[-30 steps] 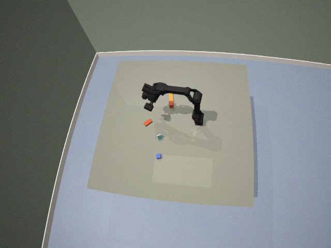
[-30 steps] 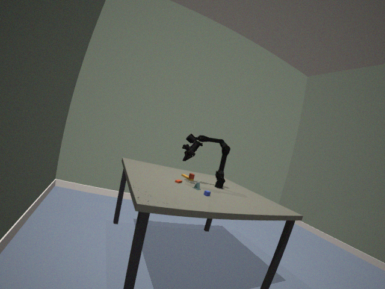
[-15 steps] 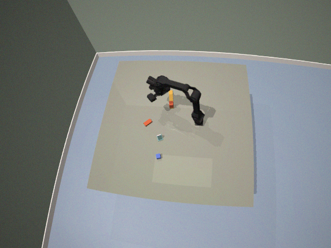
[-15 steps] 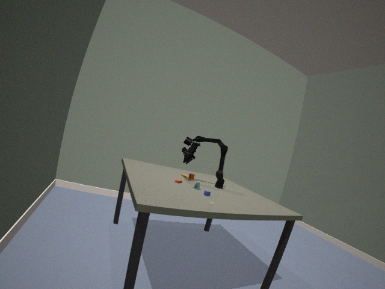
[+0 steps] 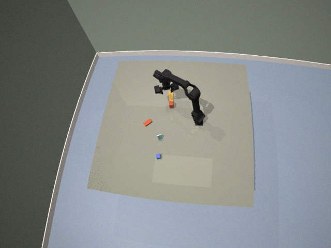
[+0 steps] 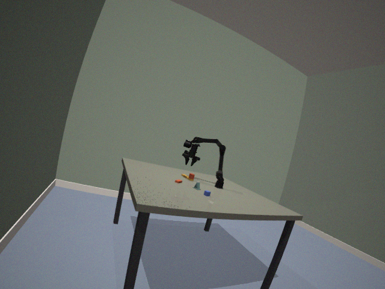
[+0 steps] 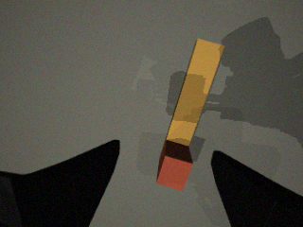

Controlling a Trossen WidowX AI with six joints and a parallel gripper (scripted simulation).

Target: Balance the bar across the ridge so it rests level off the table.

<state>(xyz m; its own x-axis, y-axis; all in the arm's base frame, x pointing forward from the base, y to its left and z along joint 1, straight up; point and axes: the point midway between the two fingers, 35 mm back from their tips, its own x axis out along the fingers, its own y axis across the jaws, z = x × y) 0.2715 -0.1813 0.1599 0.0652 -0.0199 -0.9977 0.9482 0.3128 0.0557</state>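
Right now my gripper tip is 220 mm to the right of the flat orange-red piece, 150 mm short of it and 120 mm above it. The rest, counted from my gripper tip: blue cube: 500 mm to the left, 110 mm below, 20 mm ahead.
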